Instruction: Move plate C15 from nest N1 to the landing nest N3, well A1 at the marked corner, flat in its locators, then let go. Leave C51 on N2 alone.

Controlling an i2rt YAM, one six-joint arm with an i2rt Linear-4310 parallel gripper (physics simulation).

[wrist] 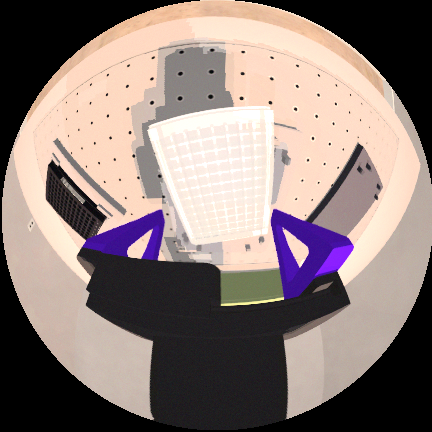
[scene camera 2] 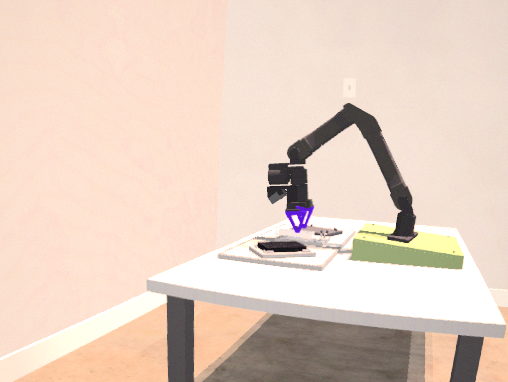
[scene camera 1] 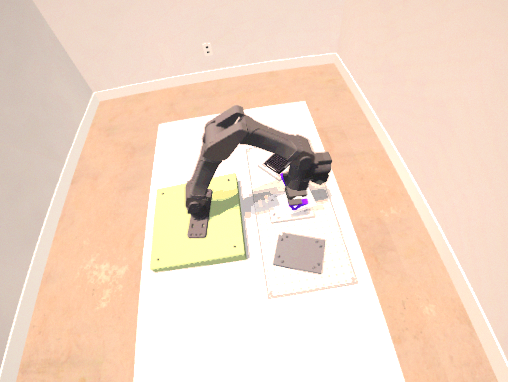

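Observation:
A pale, see-through well plate [wrist: 225, 170] sits on the white middle nest [scene camera 1: 295, 218]; its outline is washed out in the scene views. A black well plate [scene camera 1: 276, 163] [scene camera 2: 281, 246] [wrist: 72, 202] sits in a white nest [scene camera 1: 270, 171] [scene camera 2: 285, 254] turned at an angle. A dark grey plate-like nest [scene camera 1: 300, 253] [scene camera 2: 327, 231] [wrist: 350, 200] with small raised locators at its corners bears no plate. I cannot read labels or see the marked corner. My gripper [scene camera 2: 300, 228] [wrist: 217, 214] is open and empty above the pale plate, its purple fingers spread to either side of it in the wrist view.
The nests stand on a pale perforated board [scene camera 1: 310, 285] [wrist: 295, 95] on the white table [scene camera 1: 200, 310] [scene camera 2: 325, 295]. The arm's base is on a yellow-green block [scene camera 1: 220, 235] [scene camera 2: 407, 254] [wrist: 252, 287] beside the board. Small fittings stand beside the middle nest.

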